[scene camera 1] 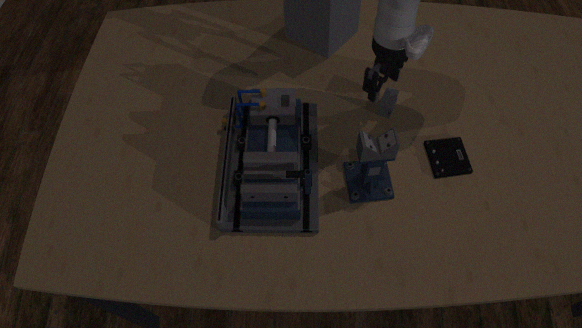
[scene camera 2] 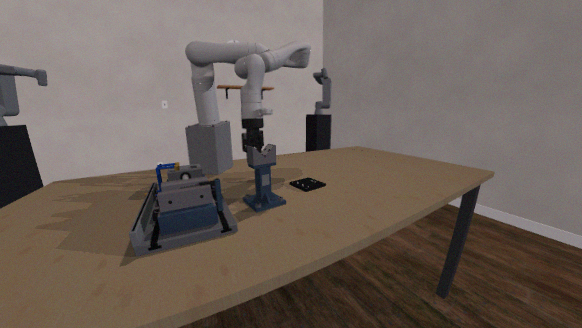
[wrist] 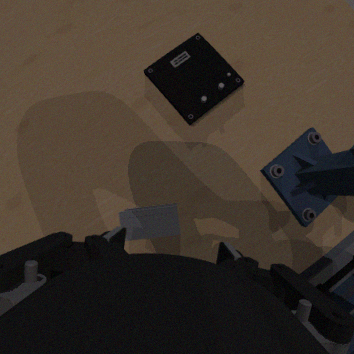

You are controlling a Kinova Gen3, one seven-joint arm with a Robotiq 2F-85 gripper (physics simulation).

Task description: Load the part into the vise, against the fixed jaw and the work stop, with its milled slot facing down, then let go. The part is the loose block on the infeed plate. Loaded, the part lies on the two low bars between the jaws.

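Places are measured from the arm's base along level axes (x ahead, y left, z up), in millimetres.
Pixels of known places: gripper, fingertip midpoint: (scene camera 1: 383,89) (wrist: 170,246); arm's base at its link origin: (scene camera 2: 209,123).
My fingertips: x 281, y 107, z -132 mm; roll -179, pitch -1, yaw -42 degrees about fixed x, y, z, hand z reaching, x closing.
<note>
For each thing: its top centre in the pictures, then the offset to it from my fingertips. "*": a spot on its surface instead.
- loose grey block at its top centre: (wrist: 148,223) (scene camera 1: 389,97) 13 mm back, 22 mm left, 44 mm down
- vise at its top centre: (scene camera 1: 268,139) (scene camera 2: 182,175) 135 mm ahead, 240 mm right, 20 mm up
- work stop at a spot on its surface: (scene camera 1: 308,181) (scene camera 2: 219,190) * 213 mm ahead, 167 mm right, 6 mm down
- grey V-block at a spot on its surface: (scene camera 1: 377,148) (scene camera 2: 262,157) * 181 mm ahead, 44 mm right, 52 mm up
- black plate at its top centre: (wrist: 194,74) (scene camera 1: 448,156) (scene camera 2: 307,182) 126 mm ahead, 142 mm left, 71 mm down
The part, a loose grey block (scene camera 1: 389,102) (wrist: 150,221), is on the table side behind the V-topped stand. Its slot cannot be made out, nor can any plate under it. My gripper (scene camera 1: 382,89) (wrist: 170,246) is open and empty above it; in the wrist view the block shows beyond the fingertips, nearer the left one, whose tip overlaps its corner. The vise (scene camera 1: 270,210) (scene camera 2: 187,220) has a front jaw (scene camera 1: 270,192) with two holes, a rear jaw (scene camera 1: 270,160) on the screw side, and a work stop (scene camera 1: 308,181) (scene camera 2: 219,195) at the gap's right end. The low bars are not clear.
A blue stand (scene camera 1: 354,186) (scene camera 2: 263,182) (wrist: 290,200) with a grey V-block (scene camera 1: 377,148) (scene camera 2: 262,157) rises between the vise and a black plate (scene camera 1: 447,157) (scene camera 2: 307,184) (wrist: 194,77) with small pins. Blue hooked tubes (scene camera 1: 249,105) (scene camera 2: 159,175) stand at the vise's rear left. The grey robot pedestal (scene camera 1: 320,25) (scene camera 2: 209,147) is behind.
</note>
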